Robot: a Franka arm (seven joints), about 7 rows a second.
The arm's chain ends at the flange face. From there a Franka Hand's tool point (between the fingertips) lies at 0.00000 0.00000 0.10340 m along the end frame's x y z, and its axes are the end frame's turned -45 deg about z.
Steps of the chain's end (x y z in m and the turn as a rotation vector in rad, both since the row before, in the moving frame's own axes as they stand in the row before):
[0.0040 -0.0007 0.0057 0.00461 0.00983 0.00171]
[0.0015 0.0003 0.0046 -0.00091 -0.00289 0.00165]
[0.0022 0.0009 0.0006 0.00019 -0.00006 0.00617]
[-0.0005 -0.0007 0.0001 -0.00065 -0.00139 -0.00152]
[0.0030 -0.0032 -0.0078 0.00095 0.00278 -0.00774]
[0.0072 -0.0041 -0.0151 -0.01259 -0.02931 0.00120]
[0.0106 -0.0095 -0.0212 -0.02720 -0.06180 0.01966]
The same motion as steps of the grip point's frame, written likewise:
[0.0044 0.0027 0.0057 -0.00369 0.01021 0.00171]
[0.0006 0.0011 0.0046 0.00140 -0.00269 0.00165]
[0.0009 0.0022 0.0006 0.00018 0.00009 0.00617]
[0.0000 -0.0009 0.0001 0.00052 -0.00144 -0.00152]
[0.0047 0.0000 -0.0078 -0.00129 0.00264 -0.00774]
[0.0049 0.0010 -0.0152 0.01182 -0.02963 0.00120]
[0.0077 -0.0018 -0.0214 0.02447 -0.06293 0.01966]

